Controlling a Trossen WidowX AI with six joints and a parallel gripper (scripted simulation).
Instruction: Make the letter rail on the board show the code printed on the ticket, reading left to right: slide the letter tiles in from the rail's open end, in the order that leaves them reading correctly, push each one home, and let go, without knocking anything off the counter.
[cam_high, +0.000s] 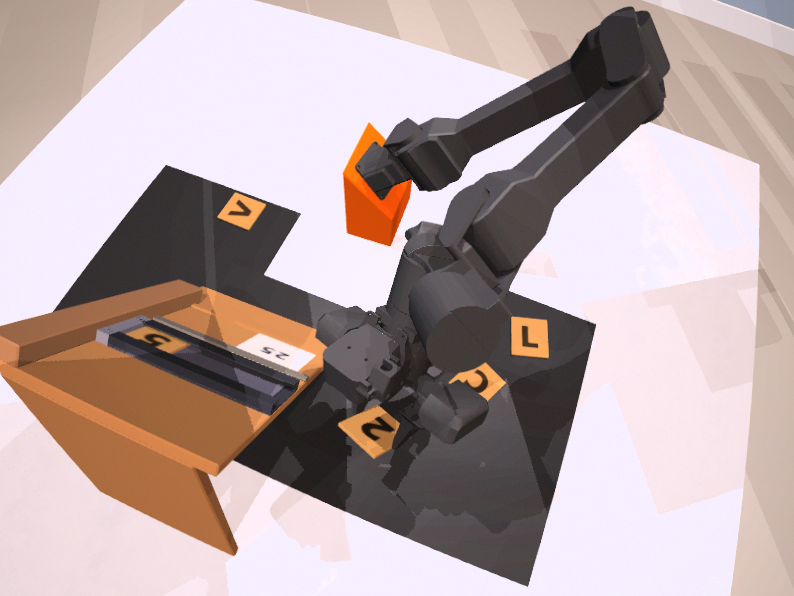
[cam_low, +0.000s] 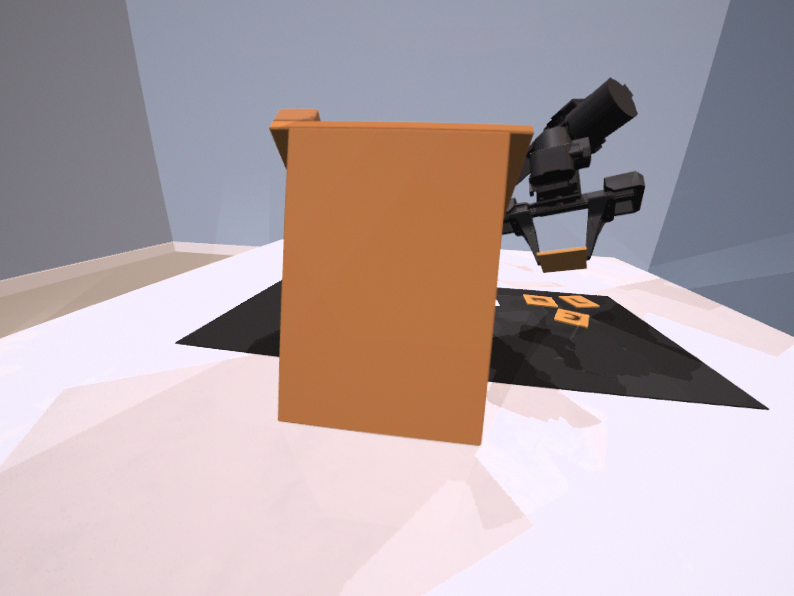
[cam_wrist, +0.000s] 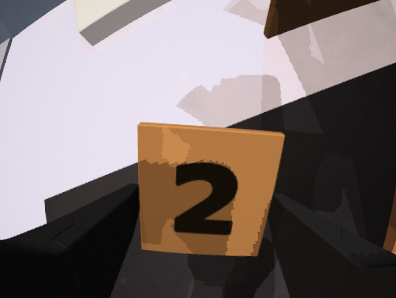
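Right now my gripper tip is 4 cm past the white ticket, 15 cm to the left of it and 4 cm above it. Round my gripper tip: tile marked 5: 3 cm ahead, 25 cm to the right, 4 cm above; black mat: 13 cm behind, 15 cm to the right, 14 cm below; tile marked 2: right at my gripper tip.
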